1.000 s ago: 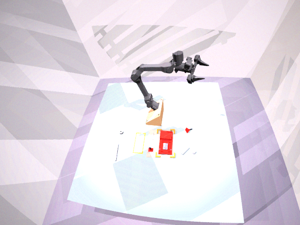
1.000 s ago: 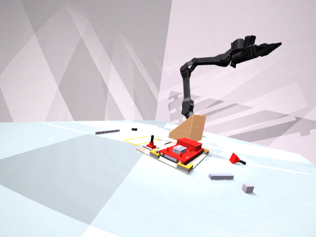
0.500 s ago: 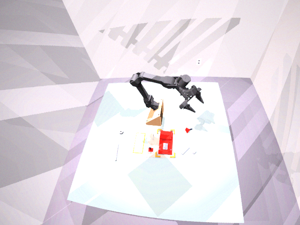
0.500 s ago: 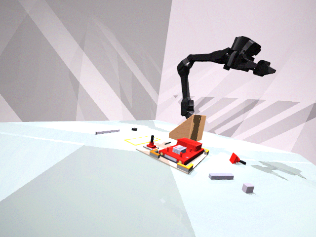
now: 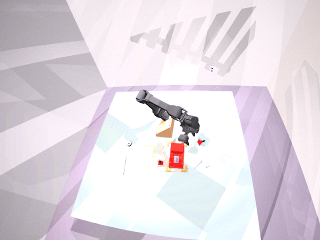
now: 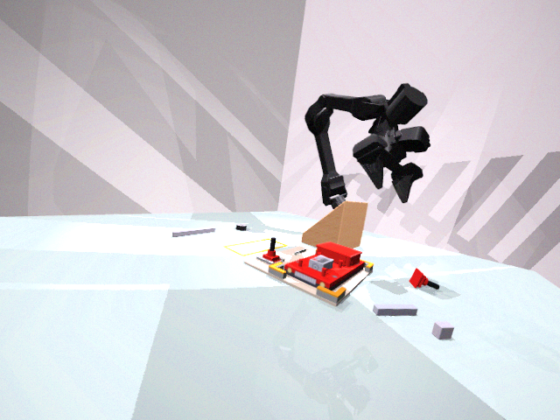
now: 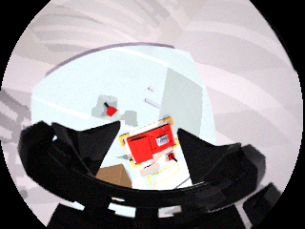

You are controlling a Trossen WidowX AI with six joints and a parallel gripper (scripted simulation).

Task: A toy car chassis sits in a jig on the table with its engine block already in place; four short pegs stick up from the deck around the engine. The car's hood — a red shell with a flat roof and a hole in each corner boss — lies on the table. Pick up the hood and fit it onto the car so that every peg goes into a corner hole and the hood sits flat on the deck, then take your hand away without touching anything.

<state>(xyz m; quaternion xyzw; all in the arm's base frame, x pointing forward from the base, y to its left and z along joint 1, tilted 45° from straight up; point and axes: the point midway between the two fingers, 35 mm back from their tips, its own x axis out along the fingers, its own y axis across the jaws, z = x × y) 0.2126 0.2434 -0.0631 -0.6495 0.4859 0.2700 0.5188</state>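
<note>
Now: gripper tip 1 cm past the red hood, 11 cm to the left of it and 16 cm above it. The rest, counted from my gripper tip: grey bar (21 cm ahead, 48 cm to the right, 19 cm below); then grey engine block (8 cm ahead, 9 cm to the right, 18 cm below); then black tyre (2 cm ahead, 51 cm to the right, 19 cm below).
</note>
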